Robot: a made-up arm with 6 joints.
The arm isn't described. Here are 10 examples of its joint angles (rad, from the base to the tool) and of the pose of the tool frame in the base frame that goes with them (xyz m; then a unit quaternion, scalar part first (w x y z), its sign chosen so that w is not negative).
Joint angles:
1: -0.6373 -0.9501 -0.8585 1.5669 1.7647 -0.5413
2: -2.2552 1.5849 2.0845 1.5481 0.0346 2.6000
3: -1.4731 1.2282 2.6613 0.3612 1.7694 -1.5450
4: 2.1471 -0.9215 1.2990 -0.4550 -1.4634 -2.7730
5: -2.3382 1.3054 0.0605 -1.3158 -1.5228 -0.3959
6: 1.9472 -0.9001 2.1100 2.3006 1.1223 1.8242
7: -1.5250 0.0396 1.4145 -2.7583 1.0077 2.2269
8: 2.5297 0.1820 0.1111 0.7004 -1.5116 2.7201
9: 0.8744 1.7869 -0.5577 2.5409 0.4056 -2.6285
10: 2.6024 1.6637 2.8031 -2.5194 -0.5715 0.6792
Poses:
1: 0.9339 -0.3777 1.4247 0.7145 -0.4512 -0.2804 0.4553
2: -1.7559 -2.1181 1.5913 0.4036 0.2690 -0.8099 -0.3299
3: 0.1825 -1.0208 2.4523 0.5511 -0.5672 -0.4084 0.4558
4: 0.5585 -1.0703 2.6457 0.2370 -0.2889 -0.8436 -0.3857
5: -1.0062 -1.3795 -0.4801 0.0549 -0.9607 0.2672 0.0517
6: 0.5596 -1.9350 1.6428 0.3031 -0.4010 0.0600 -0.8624
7: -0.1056 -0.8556 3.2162 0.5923 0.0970 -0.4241 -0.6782
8: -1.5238 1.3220 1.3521 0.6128 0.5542 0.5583 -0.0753
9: -0.1201 -0.0534 -0.7057 0.2019 -0.3071 0.9251 0.0958
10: -1.5347 0.8478 2.2631 0.4950 -0.4398 -0.3891 -0.6404
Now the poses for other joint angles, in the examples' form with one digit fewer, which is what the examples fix.
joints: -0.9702 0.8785 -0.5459 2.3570 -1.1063 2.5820
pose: 0.646 -1.335 -0.299 0.564 0.338 -0.134 -0.741
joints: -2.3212 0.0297 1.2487 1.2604 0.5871 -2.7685
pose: -0.479 -0.713 3.290 0.796 -0.118 -0.475 -0.356
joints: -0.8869 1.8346 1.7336 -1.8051 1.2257 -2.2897
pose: 1.448 -2.315 0.305 0.271 -0.416 0.834 -0.240
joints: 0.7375 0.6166 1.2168 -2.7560 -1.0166 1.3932
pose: 1.437 1.406 2.611 0.335 0.527 -0.252 0.739
